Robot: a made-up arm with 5 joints.
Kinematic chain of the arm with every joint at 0, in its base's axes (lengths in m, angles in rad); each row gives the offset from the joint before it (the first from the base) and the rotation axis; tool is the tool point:
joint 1: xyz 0 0 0.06 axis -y
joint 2: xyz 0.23 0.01 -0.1 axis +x
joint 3: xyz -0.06 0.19 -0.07 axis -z
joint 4: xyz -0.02 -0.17 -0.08 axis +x
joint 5: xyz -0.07 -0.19 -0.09 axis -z
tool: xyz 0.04 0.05 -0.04
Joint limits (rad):
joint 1: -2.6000..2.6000
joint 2: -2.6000..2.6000
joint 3: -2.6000..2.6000
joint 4: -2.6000..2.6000
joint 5: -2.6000..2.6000
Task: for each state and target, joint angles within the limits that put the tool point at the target. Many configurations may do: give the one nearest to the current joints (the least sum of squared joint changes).
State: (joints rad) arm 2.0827 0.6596 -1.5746 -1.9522 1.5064
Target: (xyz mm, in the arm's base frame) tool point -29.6 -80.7 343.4
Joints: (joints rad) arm 1.7051 1.1002 -0.9195 -2.0238 1.7807
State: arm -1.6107 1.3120 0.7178 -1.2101 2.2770
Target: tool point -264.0 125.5 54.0
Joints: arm -1.2690 1.8804 0.4222 -0.7915 2.1349
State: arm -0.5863 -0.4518 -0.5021 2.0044 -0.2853
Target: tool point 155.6 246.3 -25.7
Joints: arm 0.3672 0.4787 -0.3035 2.4368 -0.0400
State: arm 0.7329 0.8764 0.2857 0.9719 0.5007
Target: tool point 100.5 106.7 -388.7
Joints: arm 0.0490 0.2927 0.3078 0.7252 0.7223
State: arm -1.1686 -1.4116 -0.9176 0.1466 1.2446
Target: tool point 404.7 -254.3 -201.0
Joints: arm -0.5513 -1.7141 -0.9962 -0.0254 1.3693
